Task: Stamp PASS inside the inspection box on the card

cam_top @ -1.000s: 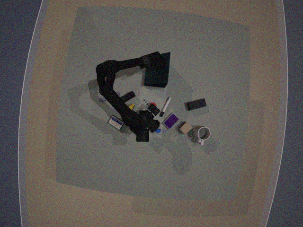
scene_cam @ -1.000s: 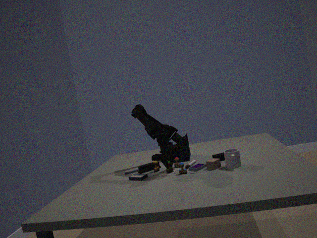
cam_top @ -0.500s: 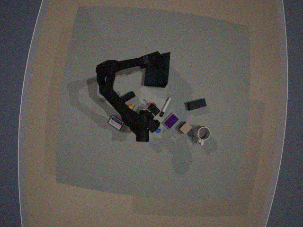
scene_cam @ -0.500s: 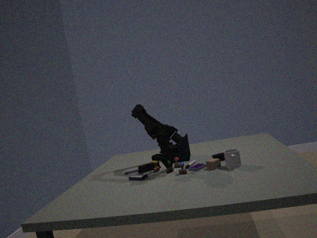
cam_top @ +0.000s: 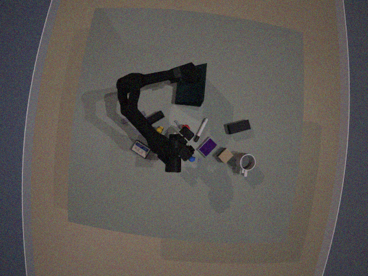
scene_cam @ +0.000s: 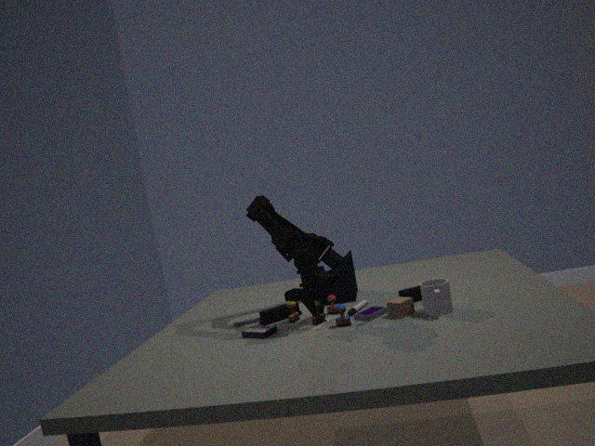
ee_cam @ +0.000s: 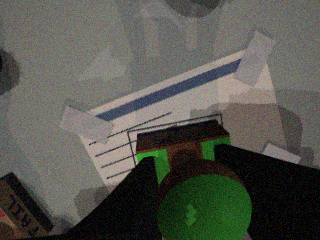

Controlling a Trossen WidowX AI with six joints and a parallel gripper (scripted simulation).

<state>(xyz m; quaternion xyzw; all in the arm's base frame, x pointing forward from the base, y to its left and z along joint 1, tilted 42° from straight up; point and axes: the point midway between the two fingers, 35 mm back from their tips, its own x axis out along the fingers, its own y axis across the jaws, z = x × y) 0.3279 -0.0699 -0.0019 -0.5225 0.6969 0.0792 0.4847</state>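
The green-knobbed stamp is right at my gripper tip. Round my gripper tip: blue-knobbed stamp: 80 mm to the left, 60 mm ahead, 10 mm below; then white card: 30 mm below, 10 mm to the right; then red stamp: 90 mm behind, 40 mm to the left, 10 mm below.
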